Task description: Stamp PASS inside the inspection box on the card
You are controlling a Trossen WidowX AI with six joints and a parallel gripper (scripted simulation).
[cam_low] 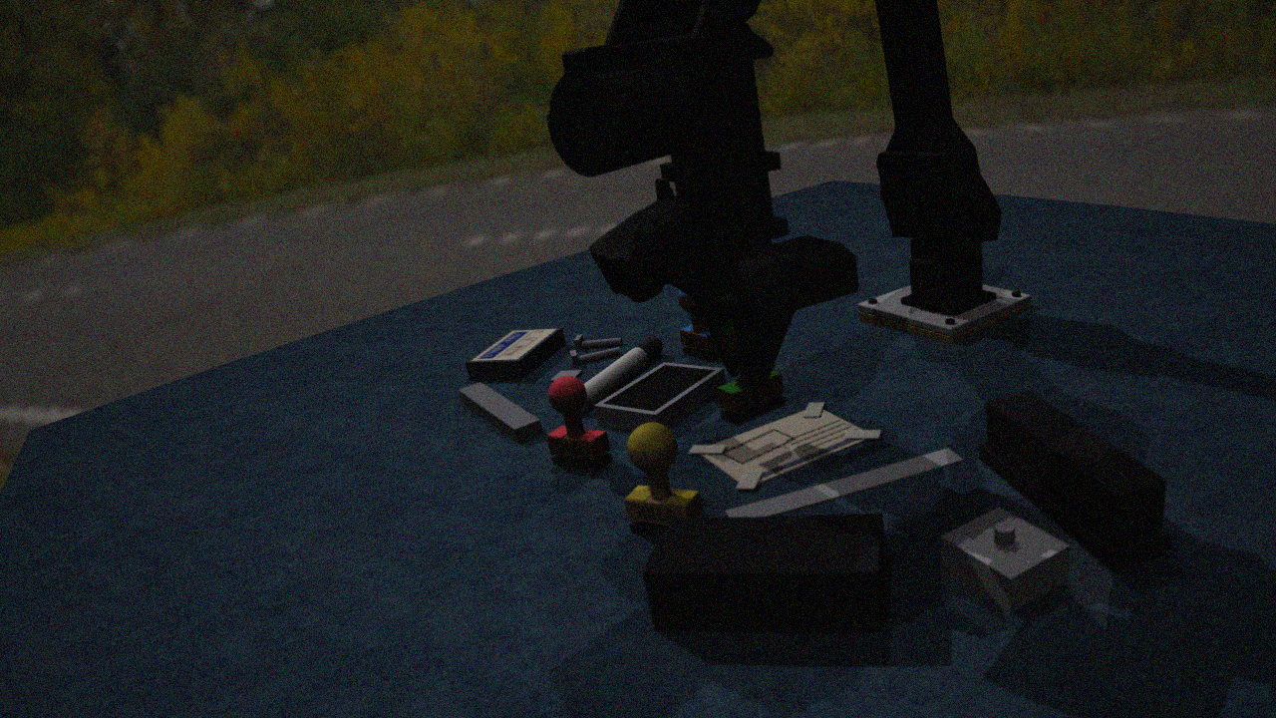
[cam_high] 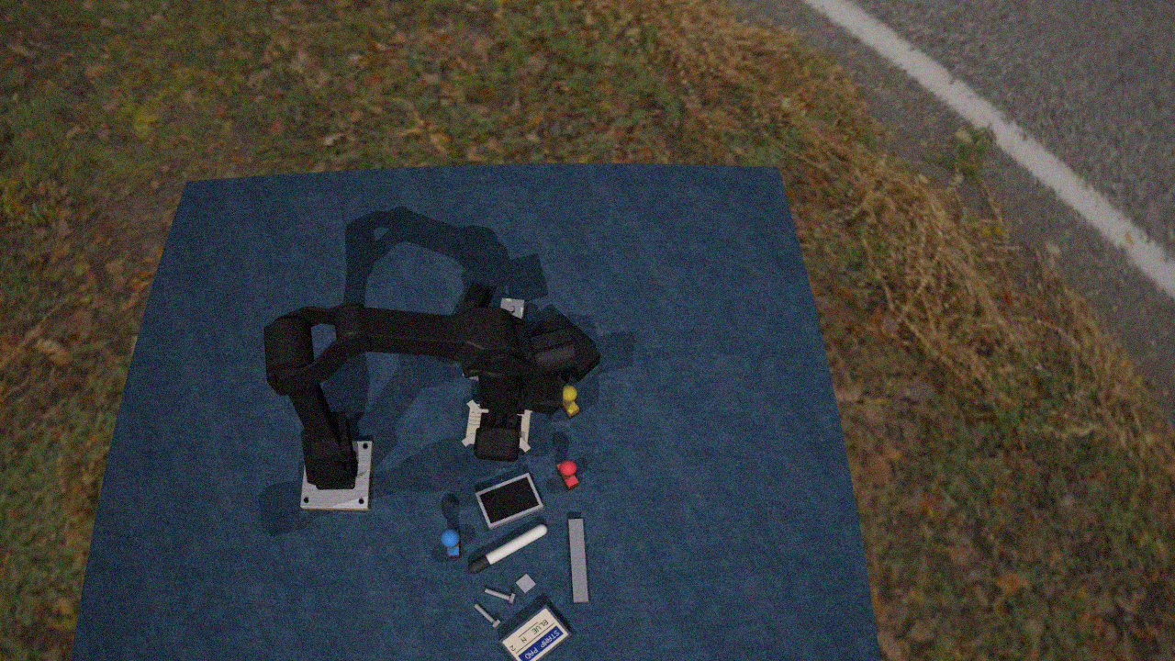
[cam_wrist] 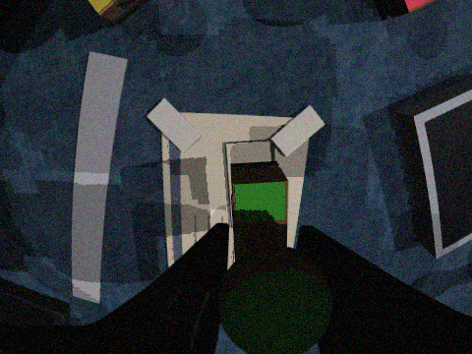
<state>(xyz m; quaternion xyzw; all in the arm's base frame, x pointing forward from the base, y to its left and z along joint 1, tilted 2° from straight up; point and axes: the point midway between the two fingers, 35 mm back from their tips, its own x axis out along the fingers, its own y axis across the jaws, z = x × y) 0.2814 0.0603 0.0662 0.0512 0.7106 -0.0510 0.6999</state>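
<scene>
My gripper tip is now 5 cm above the white card, 2 cm past it and 1 cm to the right of it. From my gripper tip the other things lie so: green-knobbed stamp (right at my gripper tip); yellow stamp (10 cm ahead, 4 cm to the left, 3 cm below); grey strip (9 cm to the left, 5 cm below).
</scene>
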